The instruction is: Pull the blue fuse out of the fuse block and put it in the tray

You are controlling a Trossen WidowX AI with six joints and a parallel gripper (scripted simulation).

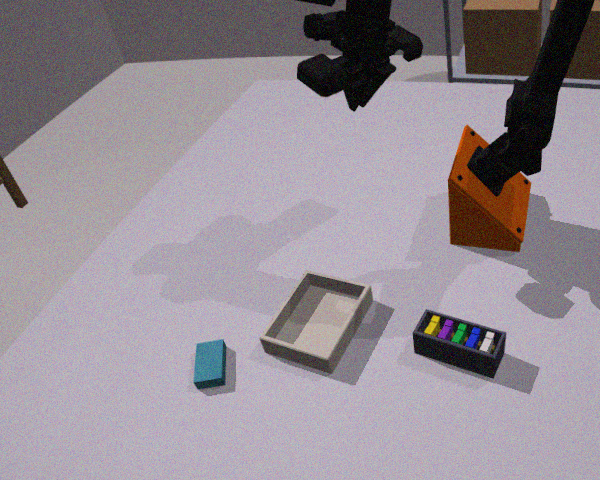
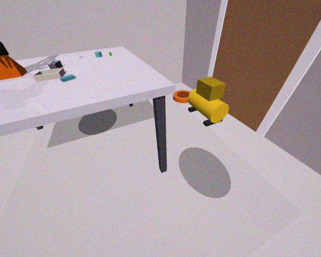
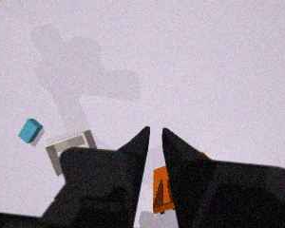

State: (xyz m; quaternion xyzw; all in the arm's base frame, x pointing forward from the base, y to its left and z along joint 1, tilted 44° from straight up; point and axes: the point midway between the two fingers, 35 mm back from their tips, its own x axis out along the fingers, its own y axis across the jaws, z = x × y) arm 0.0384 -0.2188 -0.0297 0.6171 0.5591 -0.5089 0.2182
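My gripper tip is 25 cm short of the blue fuse, 24 cm to the right of it and 16 cm above it. The rest, counted from my gripper tip: beige tray: 26 cm ahead, 3 cm to the left, 18 cm below.
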